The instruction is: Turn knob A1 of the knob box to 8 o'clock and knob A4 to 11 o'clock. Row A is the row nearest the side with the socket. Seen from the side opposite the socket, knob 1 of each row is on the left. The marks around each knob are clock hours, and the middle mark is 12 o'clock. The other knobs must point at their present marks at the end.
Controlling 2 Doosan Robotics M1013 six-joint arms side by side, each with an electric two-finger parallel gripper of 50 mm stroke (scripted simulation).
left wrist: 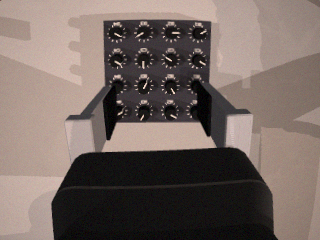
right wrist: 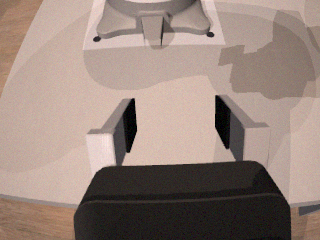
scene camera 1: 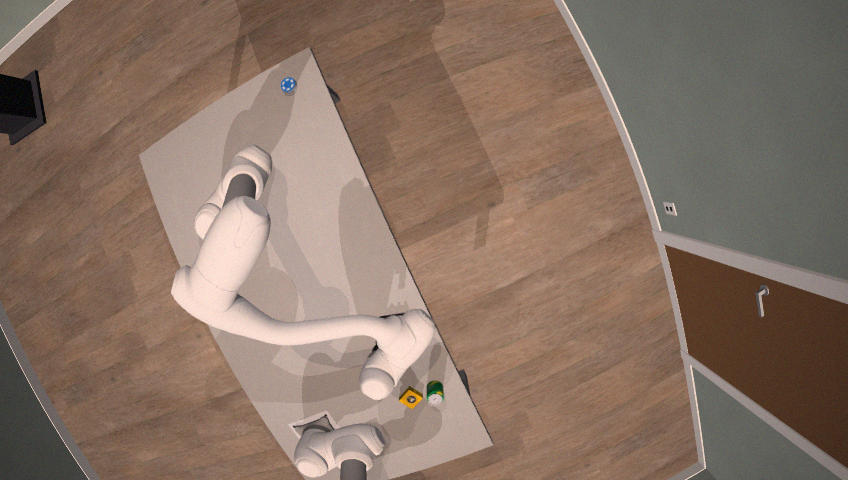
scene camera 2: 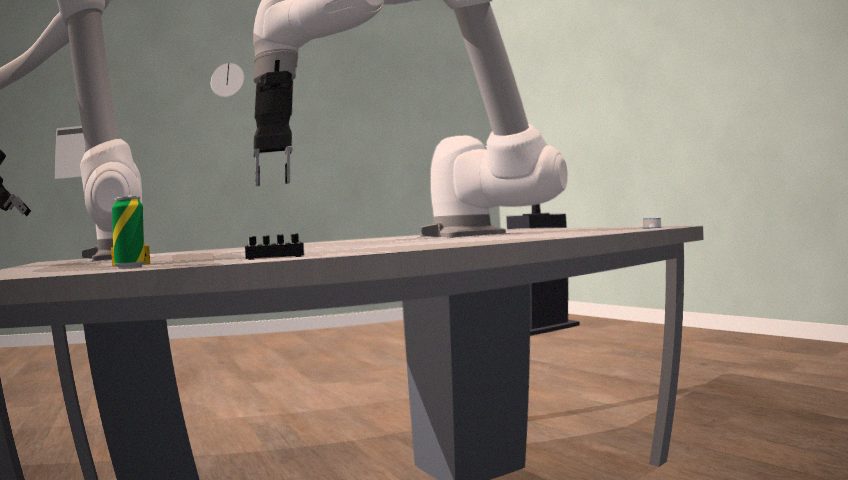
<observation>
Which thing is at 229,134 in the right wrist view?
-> The right gripper.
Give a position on a can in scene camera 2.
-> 127,213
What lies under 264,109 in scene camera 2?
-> The left gripper.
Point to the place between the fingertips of the left gripper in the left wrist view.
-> At 156,100
</observation>
